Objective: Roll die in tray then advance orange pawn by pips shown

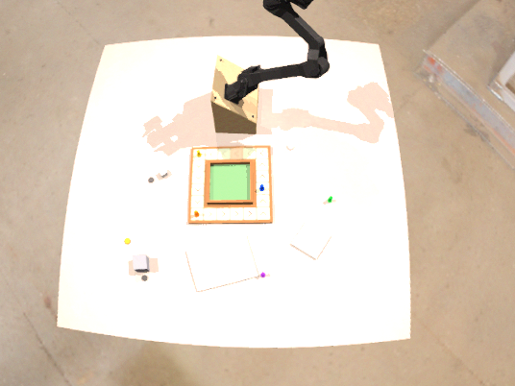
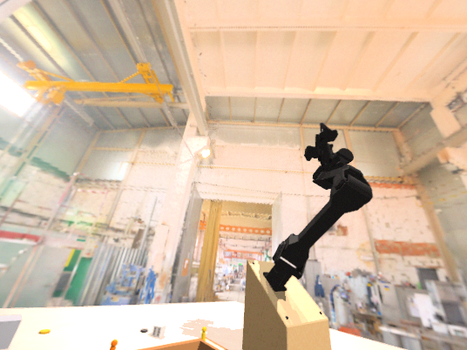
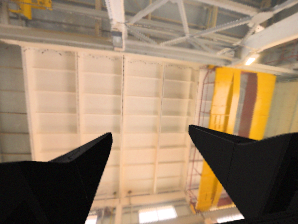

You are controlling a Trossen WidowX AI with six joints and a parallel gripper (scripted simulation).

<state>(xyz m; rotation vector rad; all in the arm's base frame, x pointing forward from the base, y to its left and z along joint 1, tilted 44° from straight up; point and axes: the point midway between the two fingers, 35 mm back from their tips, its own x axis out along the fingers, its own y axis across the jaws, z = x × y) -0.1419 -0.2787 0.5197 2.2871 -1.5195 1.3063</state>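
My gripper tip is 35 cm short of the white die, 40 cm to the left of it and 77 cm above it. From my gripper tip the other things lie so: yellow pawn: 28 cm ahead, 27 cm to the right, 75 cm below; then blue pawn: 41 cm ahead, 5 cm to the right, 75 cm below; then green tray: 39 cm ahead, 16 cm to the right, 77 cm below.
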